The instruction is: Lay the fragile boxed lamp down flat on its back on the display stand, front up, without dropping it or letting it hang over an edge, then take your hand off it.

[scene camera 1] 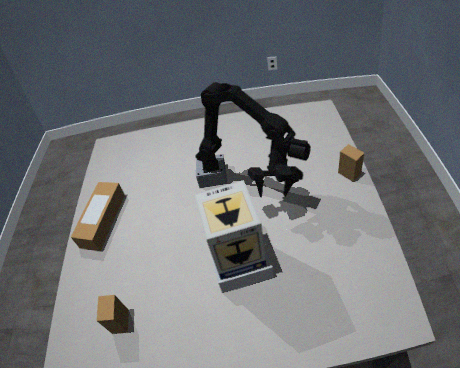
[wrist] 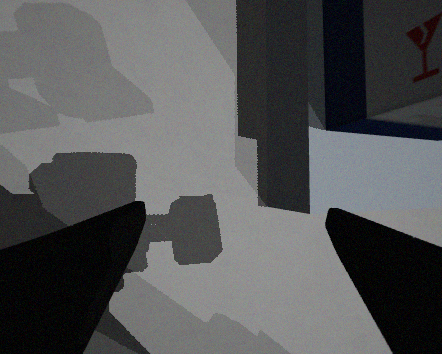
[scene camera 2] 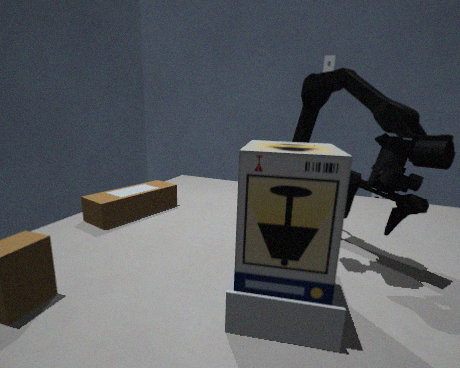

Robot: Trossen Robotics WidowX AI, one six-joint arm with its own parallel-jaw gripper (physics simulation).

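Seen in the pictures: gripper, fingertip midpoint: (scene camera 1: 272, 196) (wrist: 236, 213) (scene camera 2: 365, 226); arm's base at its link origin: (scene camera 1: 210, 166).
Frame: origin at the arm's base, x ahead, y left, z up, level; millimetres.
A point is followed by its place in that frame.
The white lamp box (scene camera 1: 237, 236) @(z 202, x 514, y 50 mm) (scene camera 2: 287, 215) @(z 137, x 514, y 42 mm) (wrist: 395, 65) @(z 54, x 363, y 104 mm) stands upright and tall on the grey display stand (scene camera 1: 248, 281) @(z -40, x 529, y 52 mm) (scene camera 2: 285, 320) @(z -28, x 529, y 53 mm) (wrist: 370, 170) @(z -2, x 308, y 48 mm). A lamp picture shows on its top and another on the side facing scene camera 2; a blue band runs along its bottom. The stand's raised lip is in front of its lower edge. My gripper (scene camera 1: 273, 195) @(z 44, x 267, y 198 mm) (scene camera 2: 366, 225) @(z 44, x 267, y 198 mm) (wrist: 236, 213) @(z 44, x 267, y 198 mm) is open and empty, fingers pointing down, apart from the box, between it and the right side of the table. In the wrist view the box and stand are at upper right. One finger is partly hidden behind the box in scene camera 2.
A long brown box with a white label (scene camera 1: 93, 209) @(z 12, x 110, y -509 mm) (scene camera 2: 132, 190) @(z 12, x 115, y -503 mm) lies at the left of the table (scene camera 1: 165, 310) @(z -68, x 567, y -240 mm) (scene camera 2: 150, 280) @(z -68, x 451, y -231 mm). A small brown box (scene camera 1: 114, 315) @(z 46, x 615, y -377 mm) (scene camera 2: 30, 280) @(z -12, x 588, y -376 mm) stands at front left, another small brown box (scene camera 1: 351, 163) @(z 25, x 174, y 542 mm) near the right edge.
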